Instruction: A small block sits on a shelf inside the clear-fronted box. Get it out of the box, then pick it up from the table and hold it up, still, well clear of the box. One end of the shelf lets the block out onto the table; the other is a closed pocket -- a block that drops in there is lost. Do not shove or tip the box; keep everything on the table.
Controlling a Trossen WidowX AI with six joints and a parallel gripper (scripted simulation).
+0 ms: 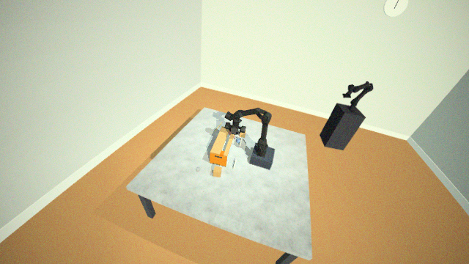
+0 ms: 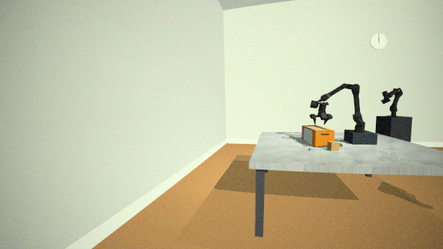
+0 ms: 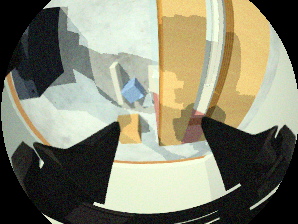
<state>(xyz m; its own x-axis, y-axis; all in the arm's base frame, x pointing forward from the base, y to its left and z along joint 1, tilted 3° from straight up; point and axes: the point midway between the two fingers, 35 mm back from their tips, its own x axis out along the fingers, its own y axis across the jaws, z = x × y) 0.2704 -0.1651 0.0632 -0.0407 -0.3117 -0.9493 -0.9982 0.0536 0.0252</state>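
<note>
Now: gripper tip 12 cm above the light-blue block, 4 cm to the left of it and 4 cm past it. From my gripper tip the other things lie so: grey metal piece (41 cm to the left, 22 cm ahead, 13 cm below); then box (13 cm to the left, 8 cm below, 4 cm ahead); then thin stick (22 cm to the right, 20 cm ahead, 14 cm below).
</note>
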